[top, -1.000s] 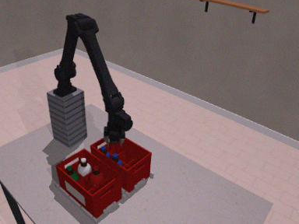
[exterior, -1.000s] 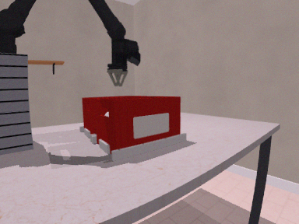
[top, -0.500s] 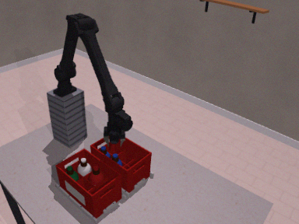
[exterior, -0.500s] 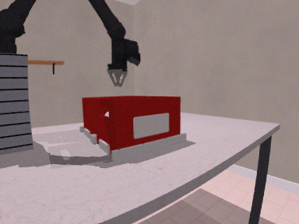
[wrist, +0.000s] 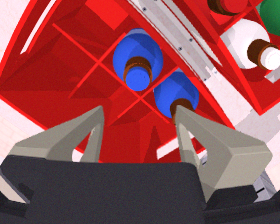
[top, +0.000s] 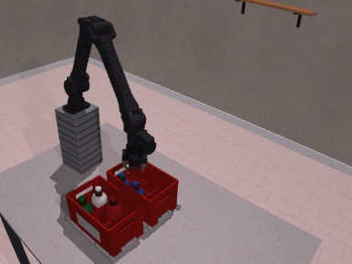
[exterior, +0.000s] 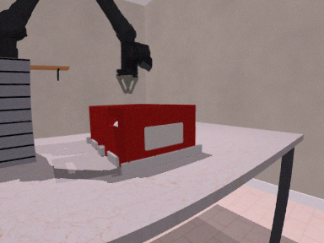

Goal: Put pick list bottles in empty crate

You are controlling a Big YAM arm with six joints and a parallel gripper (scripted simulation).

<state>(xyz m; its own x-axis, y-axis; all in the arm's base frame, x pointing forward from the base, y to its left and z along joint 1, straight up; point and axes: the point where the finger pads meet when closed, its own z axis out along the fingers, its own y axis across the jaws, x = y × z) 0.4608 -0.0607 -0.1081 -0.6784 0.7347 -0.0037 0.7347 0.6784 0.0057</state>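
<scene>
Right now my hand is 10 cm past the green-label bottle, 22 cm to the left of it and 15 cm above it. Round my hand: blue bottle: 9 cm behind, 15 cm below; then white-label bottle: 10 cm behind, 13 cm to the right, 15 cm below; then red-label bottle: 1 cm behind, 13 cm to the right, 15 cm below.
</scene>
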